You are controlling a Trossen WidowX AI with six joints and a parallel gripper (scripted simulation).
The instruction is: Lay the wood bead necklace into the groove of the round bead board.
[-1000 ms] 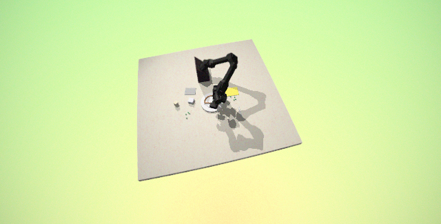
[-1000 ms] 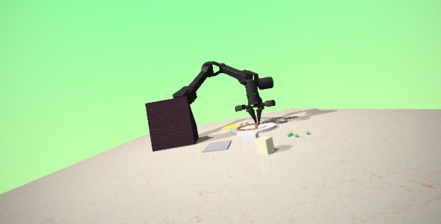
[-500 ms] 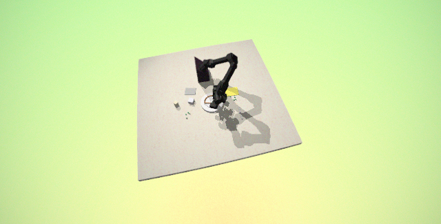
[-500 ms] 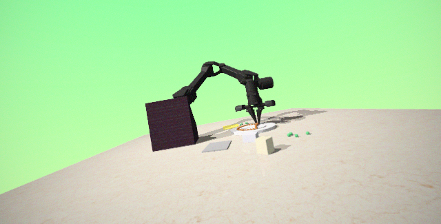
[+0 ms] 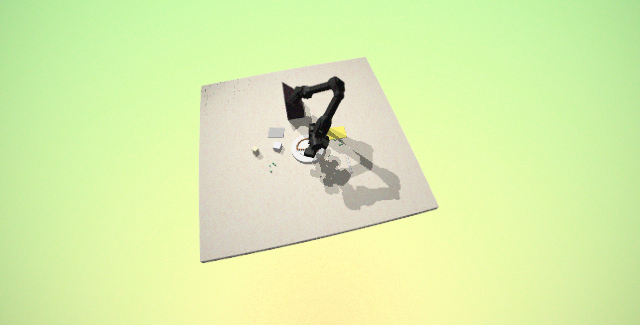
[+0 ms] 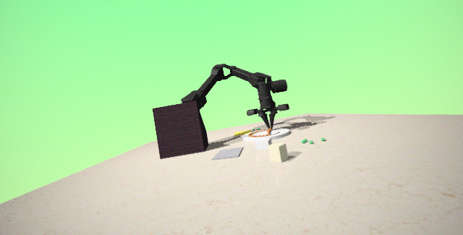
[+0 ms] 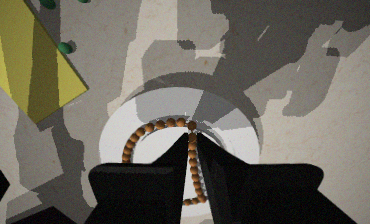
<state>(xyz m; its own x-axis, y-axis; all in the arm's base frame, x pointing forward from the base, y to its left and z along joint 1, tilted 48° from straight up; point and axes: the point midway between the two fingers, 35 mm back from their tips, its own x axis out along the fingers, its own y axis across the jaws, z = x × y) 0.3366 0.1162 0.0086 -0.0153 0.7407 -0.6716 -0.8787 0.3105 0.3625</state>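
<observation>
The round white bead board is 40 mm behind my gripper tip, 40 mm to the right of it and 10 mm below it. The rest, counted from my gripper tip: thin white strip: 110 mm ahead, 180 mm to the left, 20 mm below; then yellow card: 120 mm behind, 150 mm to the left, 20 mm below; then grey flat plate: 190 mm behind, 220 mm to the right, 20 mm below.
</observation>
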